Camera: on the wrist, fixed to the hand. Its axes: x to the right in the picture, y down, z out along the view.
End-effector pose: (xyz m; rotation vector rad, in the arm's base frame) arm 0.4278 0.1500 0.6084 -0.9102 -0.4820 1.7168
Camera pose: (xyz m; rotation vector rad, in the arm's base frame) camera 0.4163 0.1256 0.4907 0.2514 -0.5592 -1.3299
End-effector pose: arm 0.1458 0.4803 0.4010 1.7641 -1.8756 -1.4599
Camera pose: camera 0.1230 0.4122 0.4980 -1.7342 -1.5099 -0.1167
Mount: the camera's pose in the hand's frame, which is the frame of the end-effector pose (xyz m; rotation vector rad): 0.0180 0.0984 -0.0676 -0.1210 -0.5015 3.0394
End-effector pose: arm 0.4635 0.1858 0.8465 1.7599 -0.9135 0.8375
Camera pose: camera 0.3780 0.2188 0.9251 0.8005 2.0940 -0.8940
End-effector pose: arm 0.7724 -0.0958 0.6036 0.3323 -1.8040 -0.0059
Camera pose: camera 0.8109 0.0060 0.6559 2.3324 0.7783 -1.6106
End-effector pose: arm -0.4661 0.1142 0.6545 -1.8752 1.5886 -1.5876
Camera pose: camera -0.5797 0.0910 0.6207 0.9777 1.5024 0.4991
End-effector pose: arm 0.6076 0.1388 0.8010 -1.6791 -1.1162 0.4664
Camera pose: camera 0.7110 0.1132 0.7441 1.2502 -1.5646 -1.6212
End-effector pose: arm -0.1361 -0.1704 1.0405 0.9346 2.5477 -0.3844
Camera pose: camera -0.1017 -0.0618 1.0805 2.3260 -0.8737 0.4601
